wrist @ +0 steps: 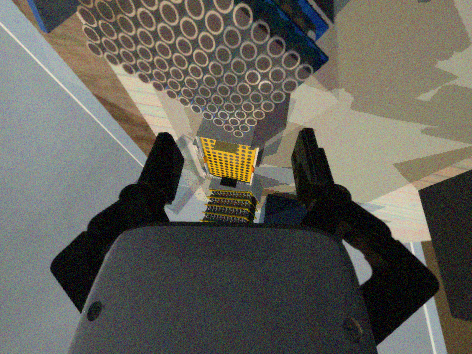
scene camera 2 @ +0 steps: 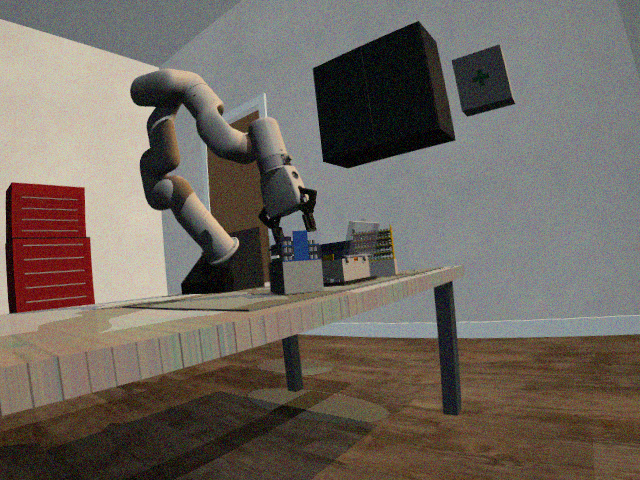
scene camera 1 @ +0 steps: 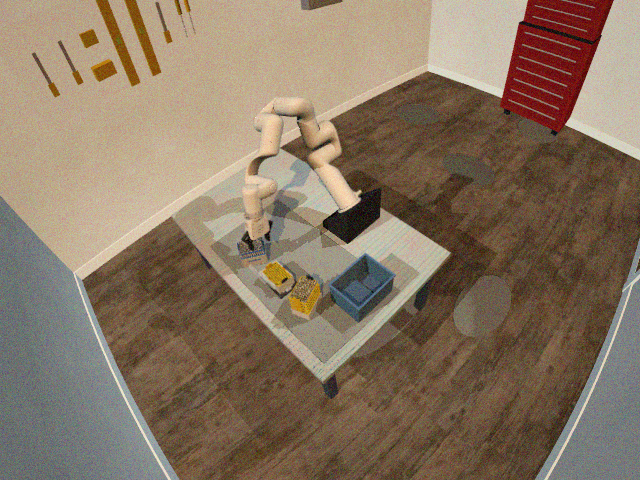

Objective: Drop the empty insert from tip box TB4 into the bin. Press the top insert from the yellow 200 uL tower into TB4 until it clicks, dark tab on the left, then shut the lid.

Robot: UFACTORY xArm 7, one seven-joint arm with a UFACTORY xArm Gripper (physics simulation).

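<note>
My gripper [scene camera 1: 257,240] [scene camera 2: 294,233] [wrist: 234,144] is open and empty, above a blue-edged tip tower. Tip box TB4 [scene camera 2: 351,269] stands beside that tower, with its clear lid [scene camera 2: 363,232] up. A yellow insert [scene camera 1: 276,273] [wrist: 228,161] with rows of holes sits in the box; a dark mark shows at its end toward the yellow tower. The yellow 200 uL tower [scene camera 1: 303,300] [scene camera 2: 391,242] [wrist: 230,206] stands past the box, its stacked inserts holding tips. The blue bin [scene camera 1: 345,304] [wrist: 284,211] is beside the yellow tower. Its floor is partly hidden.
The blue-edged tip tower [scene camera 1: 253,255] [scene camera 2: 299,245] [wrist: 200,60] is directly below and close to the fingers. A black panel [scene camera 1: 359,215] [wrist: 450,235] stands near the arm's base. The table edge [scene camera 1: 268,330] runs beside the row of boxes.
</note>
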